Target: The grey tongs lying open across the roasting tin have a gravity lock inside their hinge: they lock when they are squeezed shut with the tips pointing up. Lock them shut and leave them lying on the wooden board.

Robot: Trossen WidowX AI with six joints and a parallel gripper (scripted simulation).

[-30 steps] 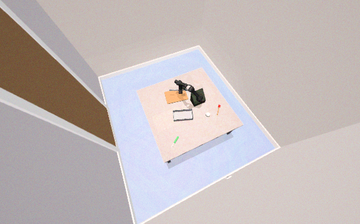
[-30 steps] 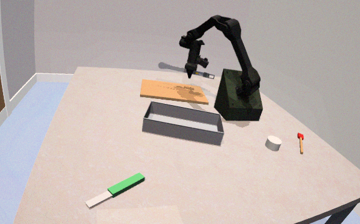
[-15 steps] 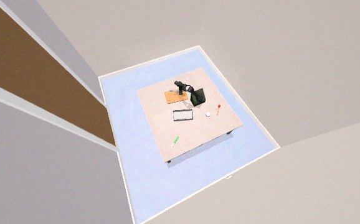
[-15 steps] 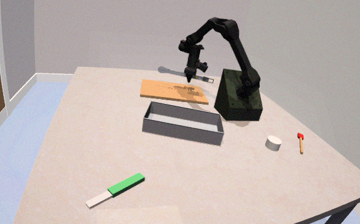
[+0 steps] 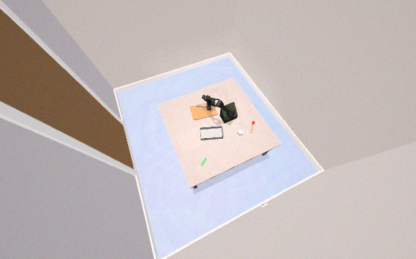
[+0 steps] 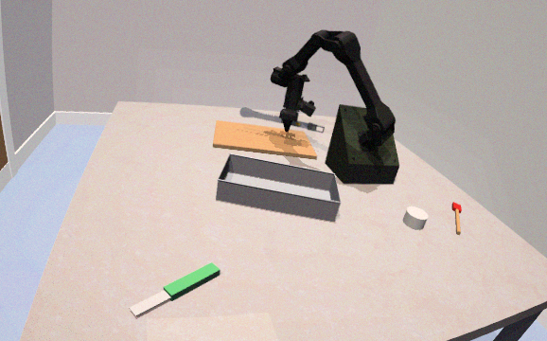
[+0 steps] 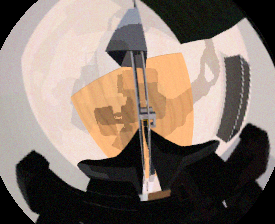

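My gripper tip is now 80 mm short of the wooden board, 20 mm to the left of it and 40 mm above it. Round my gripper tip: red-headed tool: 390 mm behind, 540 mm to the left, 40 mm below; grey roasting tin: 170 mm ahead, 360 mm to the left, 20 mm below; white puck: 170 mm behind, 540 mm to the left, 30 mm below.
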